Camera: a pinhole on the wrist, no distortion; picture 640 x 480 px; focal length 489.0 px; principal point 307.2 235.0 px. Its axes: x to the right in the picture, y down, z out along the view. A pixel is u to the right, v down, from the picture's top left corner.
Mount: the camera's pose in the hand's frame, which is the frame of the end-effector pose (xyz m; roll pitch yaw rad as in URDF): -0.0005 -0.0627 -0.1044 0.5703 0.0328 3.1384
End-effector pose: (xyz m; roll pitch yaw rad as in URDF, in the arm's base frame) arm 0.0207 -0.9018 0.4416 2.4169 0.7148 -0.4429
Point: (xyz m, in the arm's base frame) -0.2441 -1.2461 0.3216
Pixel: 285.5 263.0
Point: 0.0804 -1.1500 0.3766
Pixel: 24.4 55.3
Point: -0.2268 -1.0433 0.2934
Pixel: 321.4 416.2
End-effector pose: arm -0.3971 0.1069 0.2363 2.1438 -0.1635 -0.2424
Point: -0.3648 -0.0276 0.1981
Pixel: 177.6 335.7
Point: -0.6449 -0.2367 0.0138
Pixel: 471.1 423.2
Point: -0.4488 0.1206 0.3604
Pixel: outside the picture
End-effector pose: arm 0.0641 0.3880 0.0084 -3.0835 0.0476 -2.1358
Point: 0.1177 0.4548 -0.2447
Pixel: 394.0 433.5
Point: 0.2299 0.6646 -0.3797
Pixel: 596.4 436.9
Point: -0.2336 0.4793 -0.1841
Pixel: 194.1 44.5
